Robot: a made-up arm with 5 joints. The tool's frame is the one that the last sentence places.
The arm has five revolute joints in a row. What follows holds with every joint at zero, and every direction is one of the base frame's. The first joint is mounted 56 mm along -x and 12 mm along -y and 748 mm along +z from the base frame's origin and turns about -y. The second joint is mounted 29 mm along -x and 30 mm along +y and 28 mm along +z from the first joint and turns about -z. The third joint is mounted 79 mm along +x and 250 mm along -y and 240 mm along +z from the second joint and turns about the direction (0.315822, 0.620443, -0.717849). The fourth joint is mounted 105 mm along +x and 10 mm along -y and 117 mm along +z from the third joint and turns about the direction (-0.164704, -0.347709, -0.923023). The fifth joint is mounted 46 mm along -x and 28 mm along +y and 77 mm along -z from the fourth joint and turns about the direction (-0.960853, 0.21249, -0.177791). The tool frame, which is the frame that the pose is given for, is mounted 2 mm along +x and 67 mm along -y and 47 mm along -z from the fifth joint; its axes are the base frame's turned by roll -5.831, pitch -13.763 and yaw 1.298 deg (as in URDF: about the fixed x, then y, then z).
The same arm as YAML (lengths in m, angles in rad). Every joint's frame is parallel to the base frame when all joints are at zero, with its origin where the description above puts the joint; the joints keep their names.
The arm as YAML. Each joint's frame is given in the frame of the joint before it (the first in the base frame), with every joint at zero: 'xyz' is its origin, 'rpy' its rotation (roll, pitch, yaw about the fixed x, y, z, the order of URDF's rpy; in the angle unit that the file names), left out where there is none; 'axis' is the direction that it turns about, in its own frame. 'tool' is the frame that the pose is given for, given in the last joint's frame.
units:
  length: m
  angle: rad
joints:
  - name: joint 1
    type: revolute
    origin:
      xyz: [-0.056, -0.012, 0.748]
    axis: "-y"
  - name: joint 2
    type: revolute
    origin:
      xyz: [-0.029, 0.03, 0.028]
    axis: "-z"
  - name: joint 3
    type: revolute
    origin:
      xyz: [0.079, -0.25, 0.24]
    axis: [0.315822, 0.620443, -0.717849]
  - name: joint 4
    type: revolute
    origin:
      xyz: [0.105, -0.01, 0.117]
    axis: [-0.164704, -0.347709, -0.923023]
  - name: joint 5
    type: revolute
    origin:
      xyz: [-0.046, 0.028, -0.077]
    axis: [-0.960853, 0.21249, -0.177791]
tool:
  origin:
    xyz: [0.002, -0.067, -0.047]
    rpy: [-0.1018, -0.2402, 0.0227]

